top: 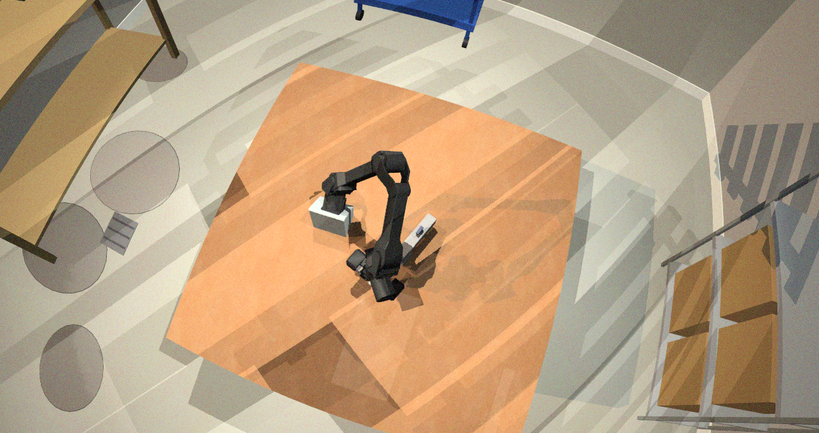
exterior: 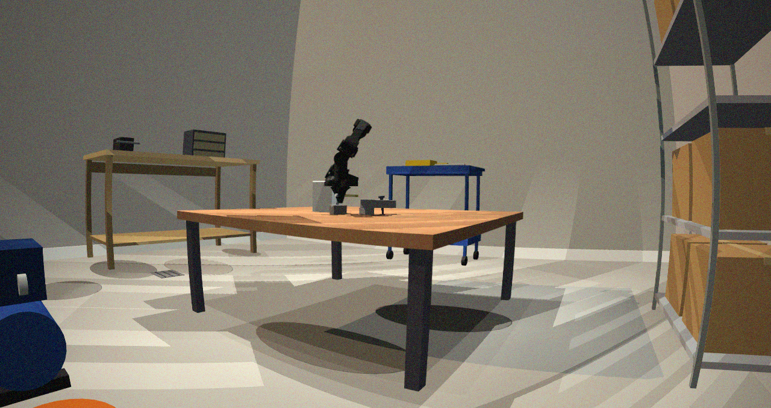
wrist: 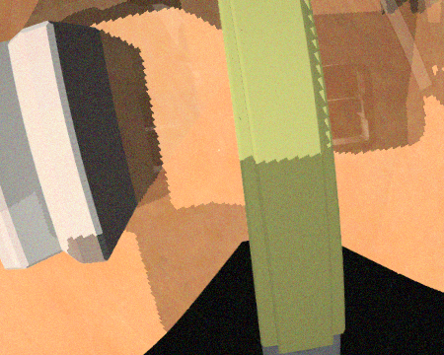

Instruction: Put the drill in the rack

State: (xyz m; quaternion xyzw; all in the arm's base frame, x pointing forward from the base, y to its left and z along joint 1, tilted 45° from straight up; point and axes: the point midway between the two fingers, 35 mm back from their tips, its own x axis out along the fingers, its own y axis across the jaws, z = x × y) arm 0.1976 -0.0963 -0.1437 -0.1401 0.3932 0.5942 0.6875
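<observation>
The drill is 1 cm ahead of my gripper tip, 4 cm to the left of it and 3 cm above it. Also, from my gripper tip: dark key: 9 cm ahead, 20 cm to the left; then grey housing: 8 cm ahead, 18 cm to the left, 1 cm below; then small grey rack: 5 cm behind, 5 cm to the left, 3 cm below.
</observation>
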